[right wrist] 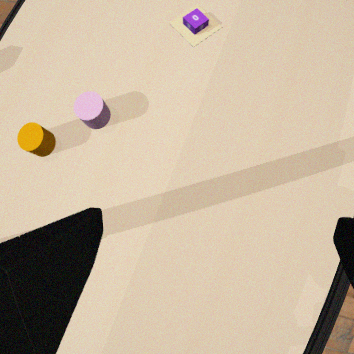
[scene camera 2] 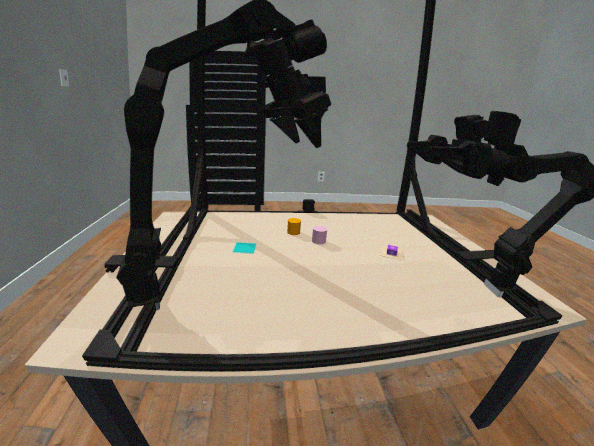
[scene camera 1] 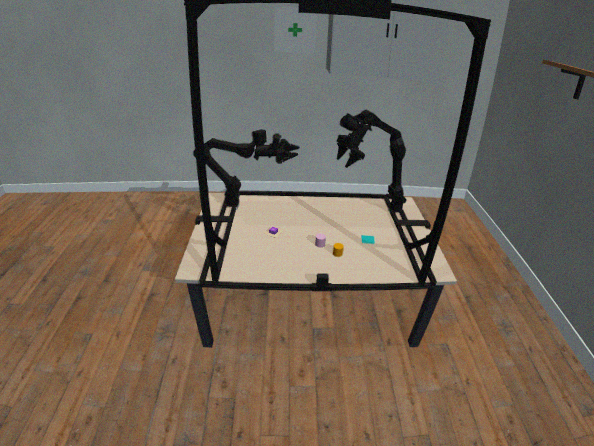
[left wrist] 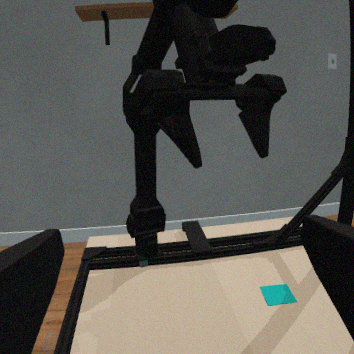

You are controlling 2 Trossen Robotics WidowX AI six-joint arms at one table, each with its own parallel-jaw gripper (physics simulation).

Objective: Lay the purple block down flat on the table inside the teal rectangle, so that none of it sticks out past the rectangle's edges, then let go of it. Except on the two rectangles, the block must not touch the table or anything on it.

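Places are measured from the left arm's base along level axes (x right, y ahead, z up), in centimetres.
Where they show: left gripper, between the fingertips: (scene camera 2: 417, 147) (scene camera 1: 298, 150) (left wrist: 183, 235); right gripper, between the fingertips: (right wrist: 222, 225) (scene camera 2: 307, 144) (scene camera 1: 341, 163) (left wrist: 233, 161); left arm's base, origin of its link: (scene camera 2: 501, 284) (scene camera 1: 232, 203); right arm's base, origin of its link: (scene camera 2: 142, 296) (scene camera 1: 396, 209) (left wrist: 146, 251).
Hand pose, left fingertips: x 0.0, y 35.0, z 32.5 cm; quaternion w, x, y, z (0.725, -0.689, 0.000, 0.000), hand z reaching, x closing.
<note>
Each offset is from my left fingertips to the centre of the thing. "spot": to the spot under its first point. Level surfaces: height alone.
The purple block {dz -33.4, dx +21.0, dy -9.5 cm} (scene camera 1: 273, 230) (scene camera 2: 392, 250) (right wrist: 195, 20) rests on the pale yellow rectangle {spot: dz -34.3, dx +19.4, dy -6.0 cm} (right wrist: 194, 41), at the left of the table in scene camera 1. The teal rectangle {spot: dz -34.3, dx +21.4, dy +36.5 cm} (scene camera 1: 368, 239) (scene camera 2: 245, 248) (left wrist: 278, 295) lies bare on the table, at the right in scene camera 1; it does not show in the right wrist view. My left gripper (scene camera 1: 298, 151) is open and empty, high above the table and pointing sideways. My right gripper (scene camera 1: 342, 162) (scene camera 2: 308, 145) (left wrist: 233, 161) (right wrist: 222, 225) is open and empty, high above the table and tilted downward.
A pink cylinder {dz -32.1, dx +27.9, dy +13.2 cm} (scene camera 1: 320, 240) (scene camera 2: 319, 235) (right wrist: 92, 109) and an orange cylinder {dz -32.1, dx +34.1, dy +21.3 cm} (scene camera 1: 338, 249) (scene camera 2: 294, 226) (right wrist: 36, 139) stand upright between the two rectangles. A black frame (scene camera 1: 320, 286) (scene camera 2: 260, 362) runs around the table {dz -34.4 cm} (scene camera 2: 280, 310), with posts rising at the sides.
</note>
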